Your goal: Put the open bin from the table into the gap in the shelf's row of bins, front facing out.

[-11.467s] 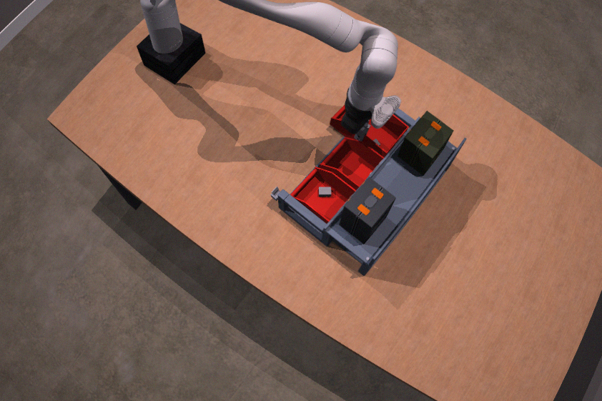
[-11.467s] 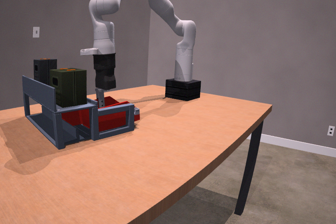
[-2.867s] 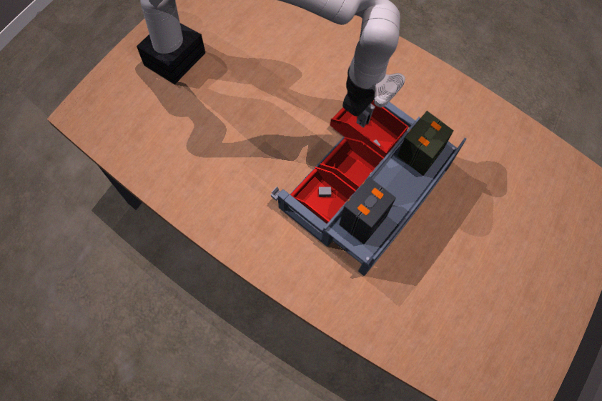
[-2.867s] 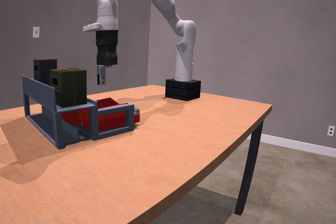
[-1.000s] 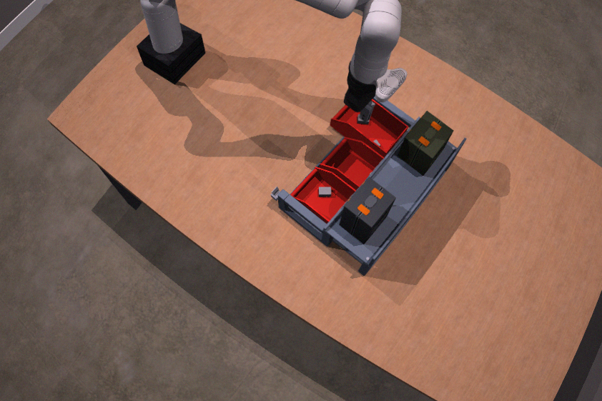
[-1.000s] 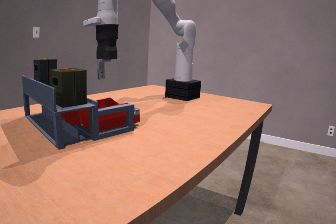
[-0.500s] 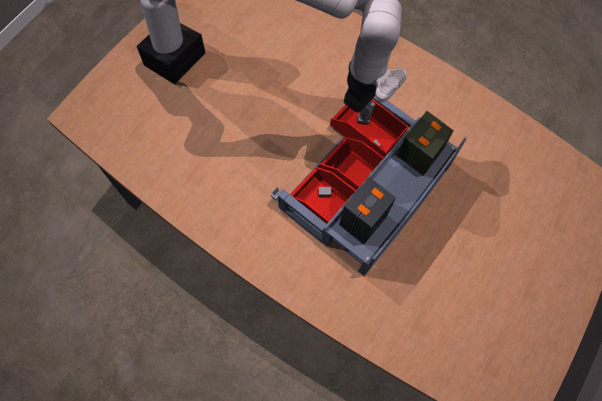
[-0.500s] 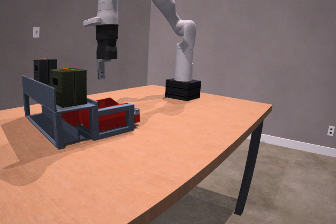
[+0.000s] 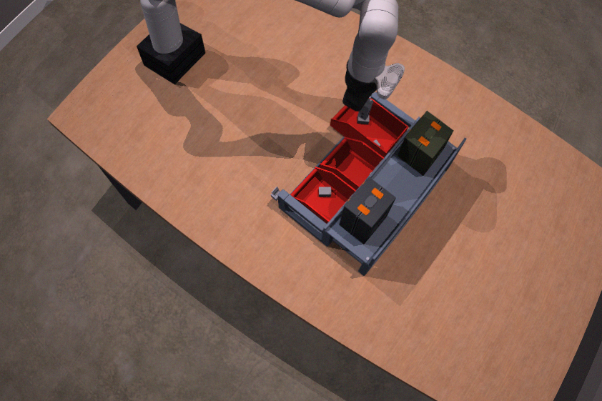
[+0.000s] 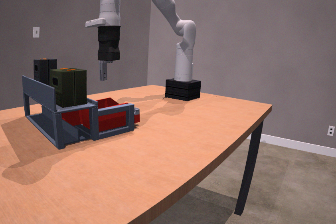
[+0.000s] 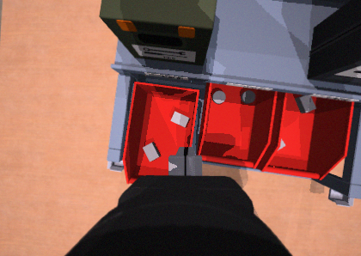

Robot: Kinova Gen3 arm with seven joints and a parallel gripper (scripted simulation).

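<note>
The shelf lip lies 30 mm behind my hand, 70 mm to the right of it and 160 mm below it. Also, from my hand: black box: 170 mm ahead, 180 mm to the right; green box: 150 mm ahead, 60 mm to the left, 20 mm below.
</note>
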